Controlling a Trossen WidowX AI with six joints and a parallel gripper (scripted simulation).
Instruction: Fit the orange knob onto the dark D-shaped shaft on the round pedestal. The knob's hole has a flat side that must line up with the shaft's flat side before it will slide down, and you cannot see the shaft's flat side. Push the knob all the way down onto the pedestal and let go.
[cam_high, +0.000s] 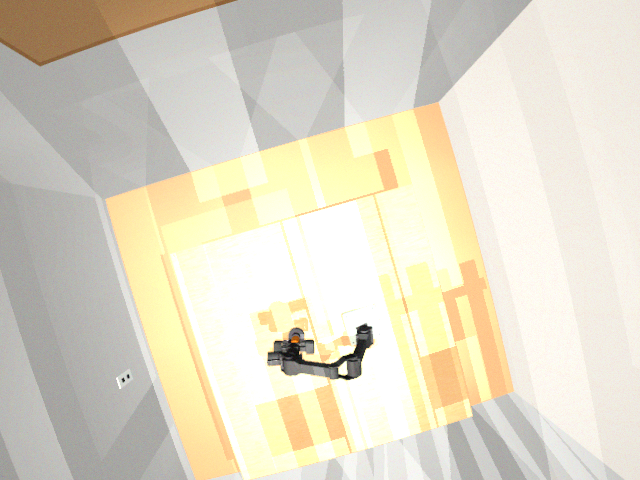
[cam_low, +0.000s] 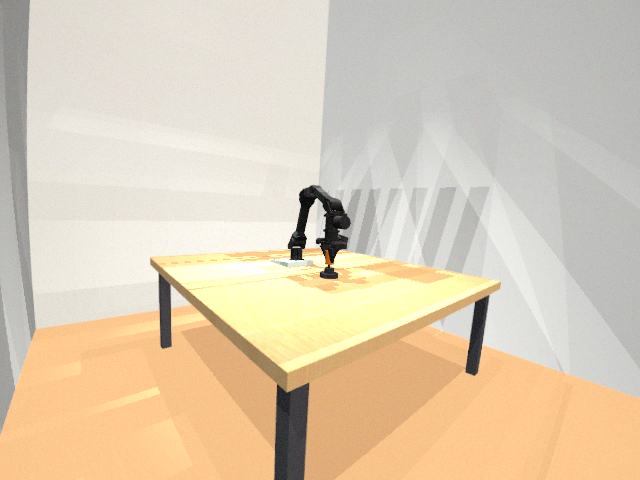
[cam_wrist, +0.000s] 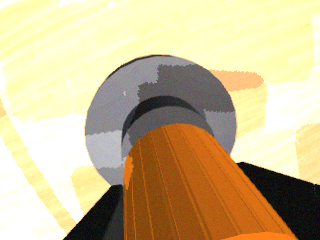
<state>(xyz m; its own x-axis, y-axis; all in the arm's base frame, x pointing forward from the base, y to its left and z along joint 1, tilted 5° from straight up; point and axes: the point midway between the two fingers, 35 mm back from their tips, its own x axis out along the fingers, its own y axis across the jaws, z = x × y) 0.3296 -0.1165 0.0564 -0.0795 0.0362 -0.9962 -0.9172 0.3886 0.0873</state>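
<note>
Now: gripper tip 2 cm below the orange knob. Also, from my gripper tip: pedestal: 4 cm below.
</note>
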